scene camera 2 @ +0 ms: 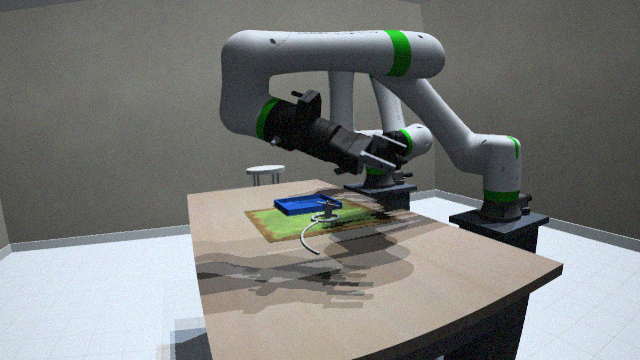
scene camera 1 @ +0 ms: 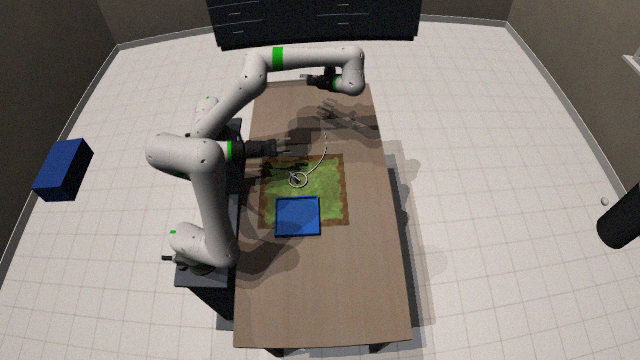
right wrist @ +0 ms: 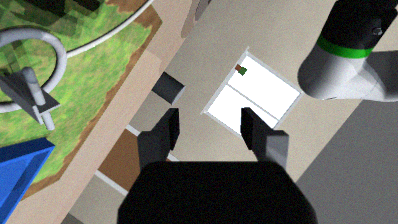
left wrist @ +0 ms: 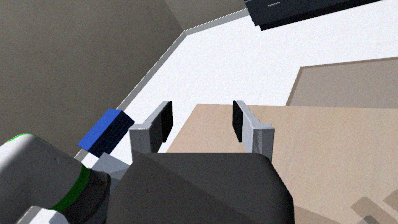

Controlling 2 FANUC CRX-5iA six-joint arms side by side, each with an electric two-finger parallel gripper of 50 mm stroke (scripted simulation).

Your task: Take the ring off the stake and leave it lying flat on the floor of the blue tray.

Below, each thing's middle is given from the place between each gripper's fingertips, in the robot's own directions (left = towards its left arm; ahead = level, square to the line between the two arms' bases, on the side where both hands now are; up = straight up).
Labels:
My right hand is 26 cm to the left of the blue tray [scene camera 1: 295,214], 17 cm above it and 2 cm short of it.
I see my left gripper 90 mm past the blue tray, 690 mm to the left of it and 220 mm above it.

